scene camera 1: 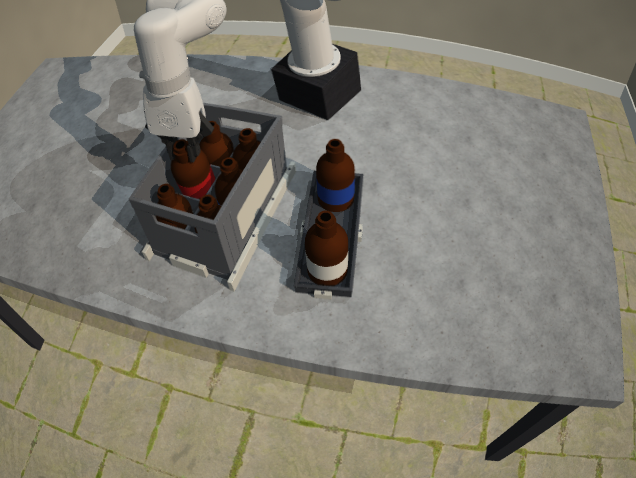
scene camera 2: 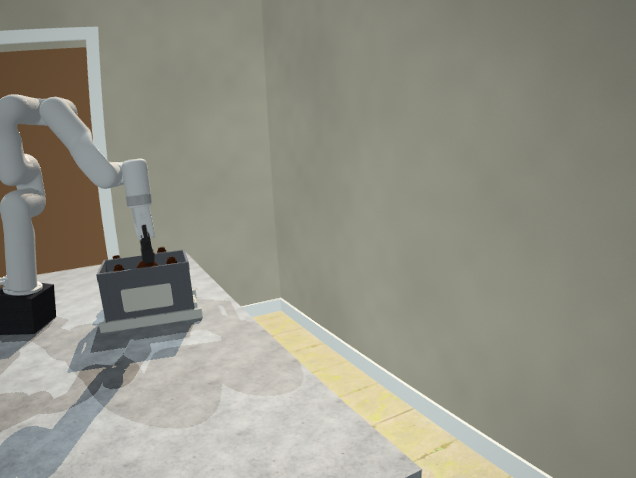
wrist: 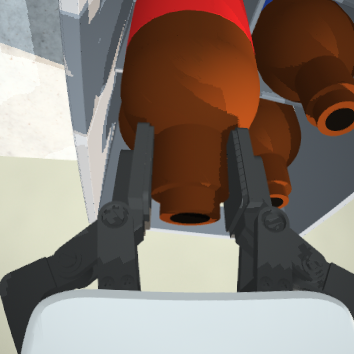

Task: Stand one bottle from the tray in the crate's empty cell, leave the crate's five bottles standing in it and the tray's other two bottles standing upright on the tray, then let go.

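Frame: origin at the arm's base, x left, y back, z up, level; metres.
Seen in the pictures: gripper, fingertip midpoint: (scene camera 1: 184,156) (scene camera 2: 148,261) (wrist: 189,144); arm's base, link origin: (scene camera 1: 314,59) (scene camera 2: 22,288).
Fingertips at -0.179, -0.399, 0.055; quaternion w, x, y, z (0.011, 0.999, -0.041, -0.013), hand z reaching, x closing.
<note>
Pixels of each thing's middle, then the offset from my fingertips to it, as dx, dy, dz. "pt": a spot on its surface instead. Level surfaces: height alone.
- grey crate, body centre: (wrist: 245,34) (scene camera 1: 213,186) (scene camera 2: 147,288) +0.038, +0.010, -0.093
- red-banded bottle, body centre: (wrist: 189,79) (scene camera 1: 190,167) +0.000, +0.008, -0.041
- black tray, surface spot: (scene camera 1: 358,205) pt +0.313, +0.040, -0.155
- blue-banded bottle, body centre: (scene camera 1: 335,172) +0.265, +0.071, -0.098
- white-banded bottle, body centre: (scene camera 1: 326,245) +0.269, -0.099, -0.098
- table, surface height: dz -0.180
The grey crate (scene camera 1: 187,246) (scene camera 2: 182,287) stands on the table with five brown bottles in it. My gripper (scene camera 1: 179,146) (scene camera 2: 148,261) (wrist: 189,144) is shut on the neck of the red-banded bottle (scene camera 1: 191,170) (wrist: 190,75). This bottle is upright, partly down in the crate in the middle of its far-left side in scene camera 1, higher than the bottles around it; its base is hidden. The black tray (scene camera 1: 358,205) holds two upright bottles, a blue-banded bottle (scene camera 1: 335,177) and a white-banded bottle (scene camera 1: 326,249). The tray does not show in scene camera 2.
Pale blocks (scene camera 1: 188,265) and a pale strip (scene camera 1: 241,262) (scene camera 2: 149,320) lie along the crate's foot. The tray is right of the crate in scene camera 1. The arm's black base block (scene camera 1: 323,91) (scene camera 2: 23,313) stands at the back of the table (scene camera 1: 462,231).
</note>
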